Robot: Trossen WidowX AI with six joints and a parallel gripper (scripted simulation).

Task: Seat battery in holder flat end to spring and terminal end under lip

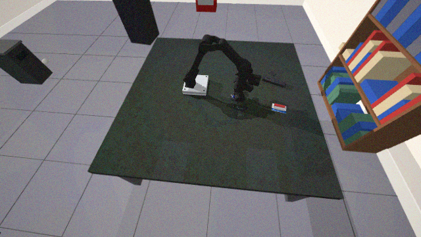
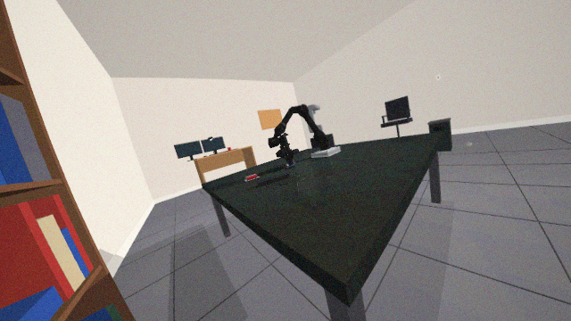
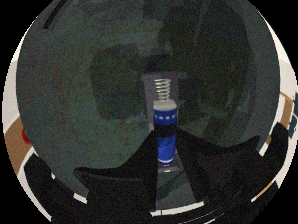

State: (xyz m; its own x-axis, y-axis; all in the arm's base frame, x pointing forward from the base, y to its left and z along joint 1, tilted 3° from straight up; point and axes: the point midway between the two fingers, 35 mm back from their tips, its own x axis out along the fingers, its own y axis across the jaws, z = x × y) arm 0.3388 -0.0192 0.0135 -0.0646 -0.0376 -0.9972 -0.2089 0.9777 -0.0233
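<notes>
My gripper tip is 10 mm below the blue battery. From my gripper tip the other things lie so: blue card: 290 mm ahead, 20 mm to the right; long black bar: 240 mm ahead, 220 mm to the left, 10 mm above.
</notes>
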